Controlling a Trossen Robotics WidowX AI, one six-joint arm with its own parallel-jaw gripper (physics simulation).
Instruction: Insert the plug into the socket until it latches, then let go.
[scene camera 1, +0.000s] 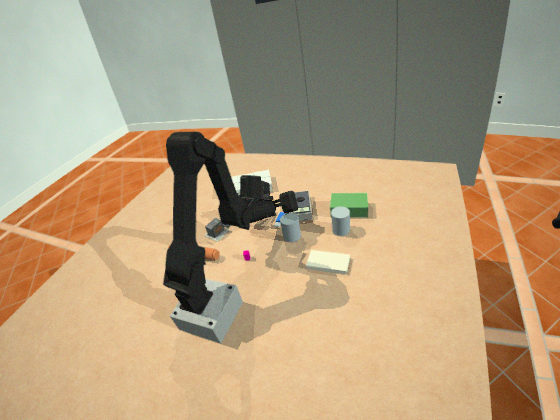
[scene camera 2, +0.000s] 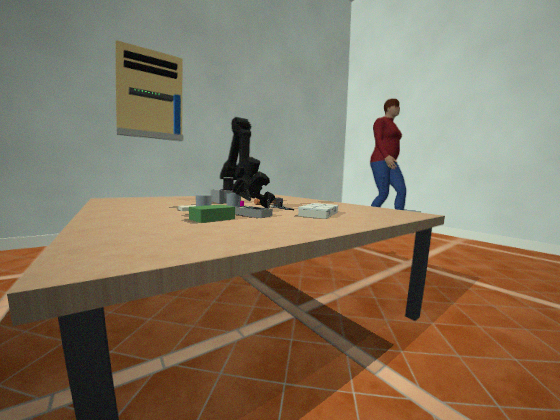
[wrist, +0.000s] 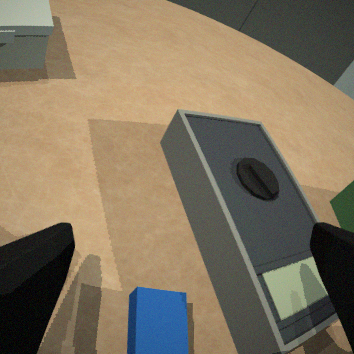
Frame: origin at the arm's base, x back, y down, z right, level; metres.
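Seen in the pictures: gripper, fingertip midpoint: (scene camera 2: 259, 204) (wrist: 195, 237); arm's base, link origin: (scene camera 1: 196, 300) (scene camera 2: 228, 190).
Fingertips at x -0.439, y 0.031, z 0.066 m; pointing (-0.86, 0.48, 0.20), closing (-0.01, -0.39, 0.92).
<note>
Offsets run from my fingertips to a thing's top centre.
A blue block {dx +0.046, dy +0.021, dz -0.003 m} (scene camera 1: 280, 217) (wrist: 159, 322), which looks like the plug, lies on the table beside the multimeter; part of it is cut off at the bottom of the wrist view. A small dark housing with a brownish face {dx +0.139, dy -0.011, dz -0.193 m} (scene camera 1: 215, 228), which looks like the socket, stands on a pale base nearer the arm; it does not show in the wrist view. My gripper (scene camera 1: 280, 204) (wrist: 195, 237) is open and empty, with its fingers wide apart above the table. The blue block lies low between the fingers in the wrist view, and the right finger overlaps the multimeter's display.
The grey multimeter {dx -0.031, dy +0.003, dz +0.047 m} (scene camera 1: 302, 199) (wrist: 235, 220) is close on the right. Two grey cylinders {dx +0.109, dy -0.037, dz +0.059 m} (scene camera 1: 290, 229) {dx +0.055, dy -0.037, dz +0.201 m} (scene camera 1: 340, 221), a green block {dx -0.049, dy -0.007, dz +0.209 m} (scene camera 1: 349, 204) (scene camera 2: 212, 213), a pale slab {dx +0.198, dy +0.018, dz +0.194 m} (scene camera 1: 328, 261), a magenta cube {dx +0.226, dy +0.008, dz -0.040 m} (scene camera 1: 246, 255), an orange cylinder {dx +0.250, dy -0.001, dz -0.222 m} (scene camera 1: 212, 254) and a white box {dx -0.125, dy -0.002, dz -0.202 m} (scene camera 2: 318, 210) (wrist: 22, 15) stand around.
</note>
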